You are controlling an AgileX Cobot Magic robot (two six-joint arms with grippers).
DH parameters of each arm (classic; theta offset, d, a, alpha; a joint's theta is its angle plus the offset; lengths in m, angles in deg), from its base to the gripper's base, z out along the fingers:
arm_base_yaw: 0 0.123 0 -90
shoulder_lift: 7.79 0 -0.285 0
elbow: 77.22 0 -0.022 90
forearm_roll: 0 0.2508 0 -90
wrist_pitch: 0 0 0.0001 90
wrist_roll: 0 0.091 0 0
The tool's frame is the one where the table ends.
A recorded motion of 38 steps. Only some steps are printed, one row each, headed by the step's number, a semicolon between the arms.
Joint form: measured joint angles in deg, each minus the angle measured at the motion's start. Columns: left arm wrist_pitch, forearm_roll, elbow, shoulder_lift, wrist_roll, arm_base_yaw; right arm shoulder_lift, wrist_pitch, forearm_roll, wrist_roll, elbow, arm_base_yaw.
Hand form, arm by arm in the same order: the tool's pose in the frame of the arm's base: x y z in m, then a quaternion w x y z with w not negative. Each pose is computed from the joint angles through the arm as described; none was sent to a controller.
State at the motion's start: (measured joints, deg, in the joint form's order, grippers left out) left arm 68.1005 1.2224 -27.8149 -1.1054 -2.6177 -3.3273; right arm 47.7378 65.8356 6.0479 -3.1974 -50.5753 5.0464
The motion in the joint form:
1: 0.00 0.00 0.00 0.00 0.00 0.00; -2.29 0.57 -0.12 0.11 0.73 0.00
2: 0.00 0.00 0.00 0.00 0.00 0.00; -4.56 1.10 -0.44 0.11 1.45 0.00
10: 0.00 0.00 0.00 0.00 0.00 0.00; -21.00 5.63 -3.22 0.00 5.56 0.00
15: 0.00 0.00 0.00 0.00 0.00 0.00; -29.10 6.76 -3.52 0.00 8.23 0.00
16: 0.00 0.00 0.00 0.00 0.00 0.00; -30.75 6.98 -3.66 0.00 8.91 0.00
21: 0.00 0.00 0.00 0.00 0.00 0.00; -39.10 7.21 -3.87 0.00 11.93 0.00
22: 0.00 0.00 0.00 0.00 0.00 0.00; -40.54 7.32 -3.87 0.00 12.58 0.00
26: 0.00 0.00 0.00 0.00 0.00 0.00; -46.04 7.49 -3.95 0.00 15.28 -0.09
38: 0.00 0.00 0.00 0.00 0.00 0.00; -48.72 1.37 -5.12 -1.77 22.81 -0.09
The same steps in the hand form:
1: -0.0119 0.0025 0.2631 0.46790 0.00436 0.88367 -0.01367; 0.1214 0.0194 0.3380 0.28257 -0.06153 0.95562 0.05615
2: -0.0119 0.0025 0.2631 0.46790 0.00436 0.88367 -0.01367; 0.1122 0.0181 0.3385 0.29116 -0.06259 0.95312 0.05363
10: -0.0119 0.0025 0.2631 0.46790 0.00436 0.88367 -0.01367; 0.0469 0.0084 0.3360 0.35620 -0.06814 0.93143 0.03041
15: -0.0119 0.0025 0.2631 0.46790 0.00436 0.88367 -0.01367; 0.0193 0.0055 0.3265 0.39105 -0.06829 0.91740 0.02826
16: -0.0119 0.0025 0.2631 0.46790 0.00436 0.88367 -0.01367; 0.0142 0.0049 0.3235 0.39709 -0.06820 0.91484 0.02712
21: -0.0119 0.0025 0.2631 0.46790 0.00436 0.88367 -0.01367; -0.0092 0.0025 0.3094 0.43755 -0.06758 0.89628 0.02583
22: -0.0119 0.0025 0.2631 0.46790 0.00436 0.88367 -0.01367; -0.0127 0.0022 0.3060 0.44288 -0.06754 0.89366 0.02589
26: -0.0119 0.0025 0.2631 0.46790 0.00436 0.88367 -0.01367; -0.0243 0.0011 0.2917 0.46337 -0.06645 0.88332 0.02509
38: -0.0119 0.0025 0.2631 0.46790 0.00436 0.88367 -0.01367; -0.0109 0.0004 0.2641 0.47355 -0.07695 0.87736 0.00802

